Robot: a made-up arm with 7 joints.
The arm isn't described. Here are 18 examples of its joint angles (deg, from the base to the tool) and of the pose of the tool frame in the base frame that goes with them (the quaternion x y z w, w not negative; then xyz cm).
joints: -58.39 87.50 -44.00 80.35 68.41 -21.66 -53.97
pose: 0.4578 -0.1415 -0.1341 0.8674 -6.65 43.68 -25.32
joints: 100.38 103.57 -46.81 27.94 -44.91 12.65 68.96
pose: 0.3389 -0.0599 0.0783 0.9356 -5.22 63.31 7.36
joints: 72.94 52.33 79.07 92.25 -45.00 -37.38 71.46
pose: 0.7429 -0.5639 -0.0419 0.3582 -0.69 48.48 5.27
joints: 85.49 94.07 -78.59 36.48 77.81 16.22 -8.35
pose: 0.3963 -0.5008 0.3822 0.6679 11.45 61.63 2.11
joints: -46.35 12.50 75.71 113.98 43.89 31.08 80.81
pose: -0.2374 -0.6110 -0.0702 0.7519 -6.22 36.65 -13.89
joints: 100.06 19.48 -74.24 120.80 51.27 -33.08 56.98
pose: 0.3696 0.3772 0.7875 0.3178 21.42 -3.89 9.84
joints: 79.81 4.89 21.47 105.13 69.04 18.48 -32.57
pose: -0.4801 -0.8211 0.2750 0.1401 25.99 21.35 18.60
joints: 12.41 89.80 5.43 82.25 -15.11 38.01 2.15
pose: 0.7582 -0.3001 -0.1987 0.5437 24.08 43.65 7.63
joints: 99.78 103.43 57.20 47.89 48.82 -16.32 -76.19
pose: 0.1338 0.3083 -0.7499 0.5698 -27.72 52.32 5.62
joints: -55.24 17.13 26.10 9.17 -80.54 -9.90 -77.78
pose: 0.4335 -0.0334 -0.6041 0.6679 -40.65 28.30 -32.65
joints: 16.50 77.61 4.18 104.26 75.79 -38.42 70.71
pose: -0.2044 -0.7405 -0.6231 0.1468 24.57 33.76 3.85
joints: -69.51 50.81 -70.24 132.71 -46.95 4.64 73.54
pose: -0.7180 0.0312 -0.6562 0.2299 -17.99 8.95 -13.48
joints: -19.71 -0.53 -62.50 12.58 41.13 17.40 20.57
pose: -0.2620 0.2742 -0.1353 0.9153 -16.01 4.97 -52.30
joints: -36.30 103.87 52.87 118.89 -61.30 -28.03 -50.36
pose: -0.3577 0.5830 0.5891 0.4303 23.57 23.10 9.33
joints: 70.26 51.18 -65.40 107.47 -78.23 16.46 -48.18
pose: -0.5993 0.6514 0.2670 0.3811 32.70 13.79 -0.98
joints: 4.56 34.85 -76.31 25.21 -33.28 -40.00 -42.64
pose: 0.0437 -0.4539 -0.6931 0.5583 6.49 31.95 -49.06
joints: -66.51 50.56 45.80 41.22 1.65 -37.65 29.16
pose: 0.2387 -0.1887 -0.3171 0.8983 -15.34 55.88 -19.44
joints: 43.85 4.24 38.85 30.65 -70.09 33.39 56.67
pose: -0.1116 -0.1755 -0.1532 0.9661 42.63 22.36 -29.76
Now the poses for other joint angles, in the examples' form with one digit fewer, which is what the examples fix.
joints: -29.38 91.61 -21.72 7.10 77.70 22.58 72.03
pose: 0.062 -0.189 0.186 0.962 2.7 65.5 -1.1
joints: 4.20 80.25 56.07 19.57 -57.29 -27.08 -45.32
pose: 0.899 -0.305 -0.105 0.297 4.9 64.6 -1.8
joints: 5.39 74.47 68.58 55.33 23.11 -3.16 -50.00
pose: 0.602 -0.573 0.551 0.081 7.0 58.3 7.6
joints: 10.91 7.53 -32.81 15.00 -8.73 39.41 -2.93
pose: 0.207 0.119 -0.314 0.919 15.7 14.0 -52.4
